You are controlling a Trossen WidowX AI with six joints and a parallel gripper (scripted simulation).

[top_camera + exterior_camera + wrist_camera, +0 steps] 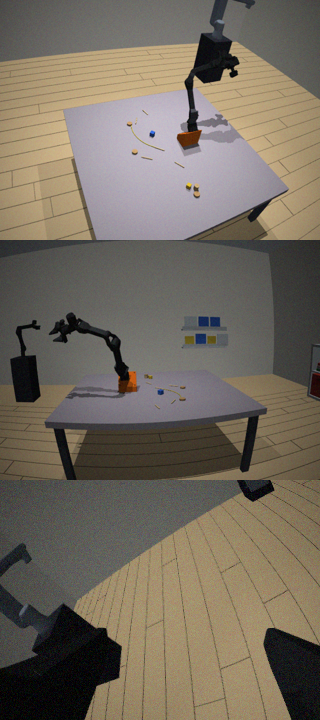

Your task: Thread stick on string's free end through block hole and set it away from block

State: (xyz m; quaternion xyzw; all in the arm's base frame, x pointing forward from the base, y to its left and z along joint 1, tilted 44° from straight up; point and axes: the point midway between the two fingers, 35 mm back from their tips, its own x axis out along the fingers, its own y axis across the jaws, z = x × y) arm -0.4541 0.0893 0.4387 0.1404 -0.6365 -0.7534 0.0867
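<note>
My gripper tip is 760 mm short of the blue cube, 90 mm to the right of it and 430 mm above it. The rest, counted from my gripper tip: wooden block: 710 mm ahead, 630 mm to the left, 430 mm below; yellow cube: 740 mm ahead, 600 mm to the left, 430 mm below; thin wooden stick: 780 mm ahead, 220 mm to the left, 440 mm below.
</note>
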